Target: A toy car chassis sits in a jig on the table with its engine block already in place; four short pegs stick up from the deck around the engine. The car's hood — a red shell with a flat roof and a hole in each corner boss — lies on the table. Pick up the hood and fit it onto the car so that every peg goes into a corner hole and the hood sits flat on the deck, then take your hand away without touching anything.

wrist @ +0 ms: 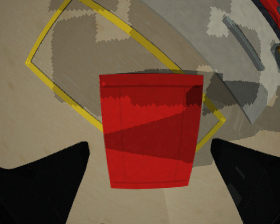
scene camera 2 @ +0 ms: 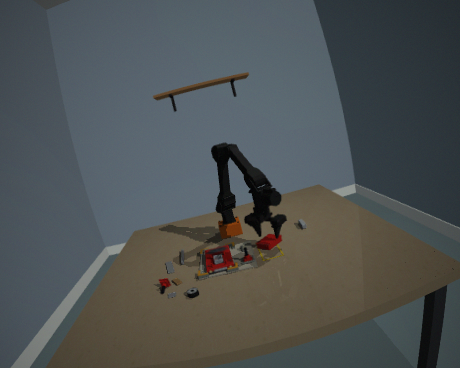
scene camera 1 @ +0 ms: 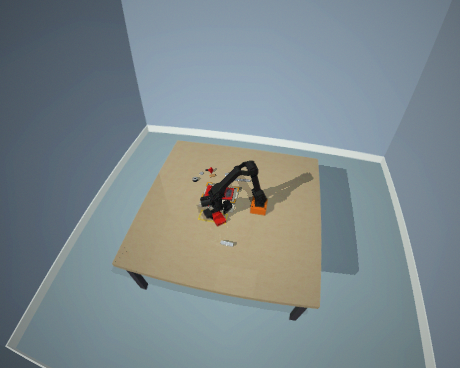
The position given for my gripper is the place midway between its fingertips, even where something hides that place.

Note:
My gripper point(wrist: 152, 147) is open, holding nothing. I also see a red hood point(wrist: 150, 121).

